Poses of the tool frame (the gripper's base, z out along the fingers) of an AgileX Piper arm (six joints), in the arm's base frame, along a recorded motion.
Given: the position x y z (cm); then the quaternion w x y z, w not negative.
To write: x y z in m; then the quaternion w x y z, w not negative. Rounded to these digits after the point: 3 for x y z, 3 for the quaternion.
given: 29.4 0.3 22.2 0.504 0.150 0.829 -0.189
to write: 0.294 0.003 0.222 0.504 0.150 0.829 -0.189
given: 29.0 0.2 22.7 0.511 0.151 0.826 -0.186
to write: 0.290 0.002 0.227 0.511 0.151 0.826 -0.186
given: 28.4 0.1 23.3 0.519 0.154 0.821 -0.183
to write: 0.284 0.001 0.233 0.519 0.154 0.821 -0.183
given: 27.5 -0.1 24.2 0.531 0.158 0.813 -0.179
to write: 0.275 -0.001 0.242 0.531 0.158 0.813 -0.179
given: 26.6 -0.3 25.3 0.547 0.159 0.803 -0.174
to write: 0.266 -0.003 0.253 0.547 0.159 0.803 -0.174
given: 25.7 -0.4 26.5 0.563 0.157 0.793 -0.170
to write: 0.257 -0.004 0.265 0.563 0.157 0.793 -0.170
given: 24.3 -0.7 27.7 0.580 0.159 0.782 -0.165
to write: 0.243 -0.007 0.277 0.580 0.159 0.782 -0.165
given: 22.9 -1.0 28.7 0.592 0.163 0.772 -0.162
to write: 0.229 -0.010 0.287 0.592 0.163 0.772 -0.162
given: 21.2 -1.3 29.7 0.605 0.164 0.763 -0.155
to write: 0.212 -0.013 0.297 0.605 0.164 0.763 -0.155
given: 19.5 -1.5 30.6 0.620 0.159 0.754 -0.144
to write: 0.195 -0.015 0.306 0.620 0.159 0.754 -0.144
